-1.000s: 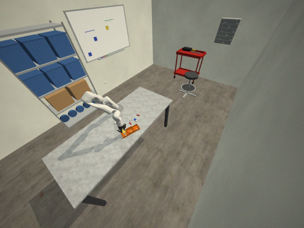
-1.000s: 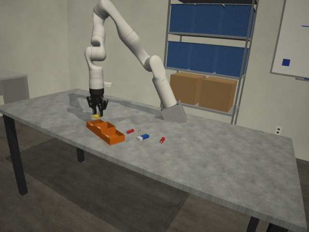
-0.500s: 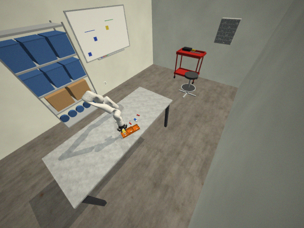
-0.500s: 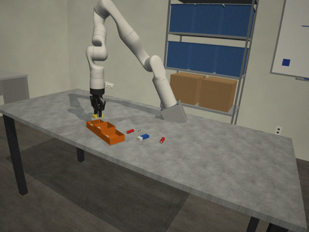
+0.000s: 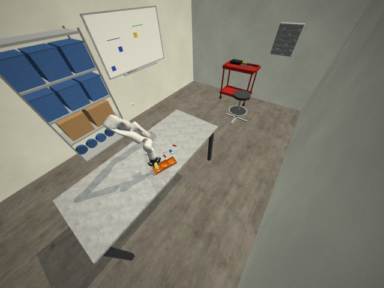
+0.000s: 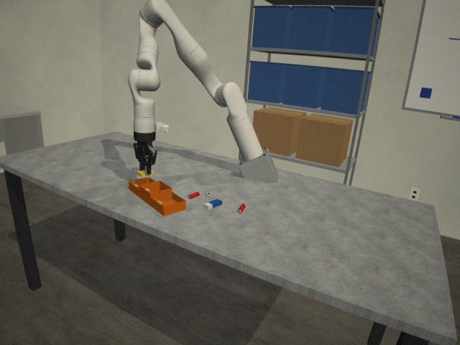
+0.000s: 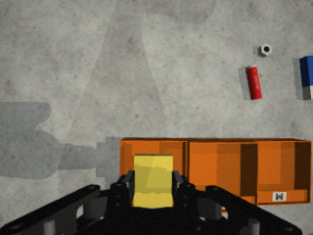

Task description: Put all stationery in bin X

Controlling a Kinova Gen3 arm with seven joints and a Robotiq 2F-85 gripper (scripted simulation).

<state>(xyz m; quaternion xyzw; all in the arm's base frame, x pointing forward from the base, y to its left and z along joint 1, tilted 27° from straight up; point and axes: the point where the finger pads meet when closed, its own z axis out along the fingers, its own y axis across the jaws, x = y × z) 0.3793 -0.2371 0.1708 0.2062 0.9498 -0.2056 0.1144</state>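
Now: the grey sharpener-like piece 70 mm below my hand. From my hand the other things lie so: orange bins 40 mm ahead, 70 mm to the left, 60 mm below; nut 80 mm behind, 220 mm to the left, 80 mm below; yellow block 20 mm below.
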